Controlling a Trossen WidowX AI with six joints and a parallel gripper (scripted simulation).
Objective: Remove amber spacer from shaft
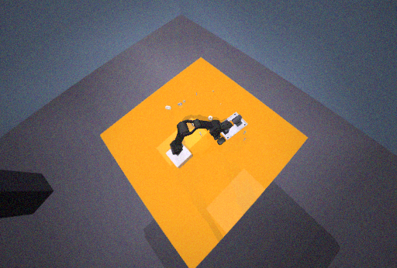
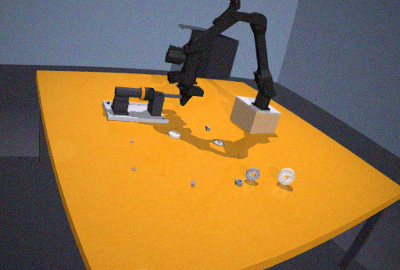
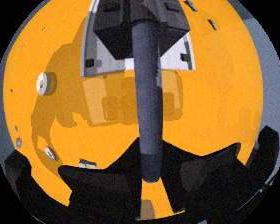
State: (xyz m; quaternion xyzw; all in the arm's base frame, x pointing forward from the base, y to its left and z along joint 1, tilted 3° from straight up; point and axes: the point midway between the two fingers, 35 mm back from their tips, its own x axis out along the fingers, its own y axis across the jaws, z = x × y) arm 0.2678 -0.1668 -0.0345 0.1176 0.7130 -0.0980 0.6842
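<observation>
My gripper tip is 8 cm short of the dark shaft, 3 cm below it and 2 cm to the left of it. Also, from my gripper tip: grey ring (23 cm to the left, 4 cm below); amber spacer (16 cm ahead, 5 cm to the right, 3 cm above); white ring (14 cm to the left, 13 cm ahead, 4 cm below).
</observation>
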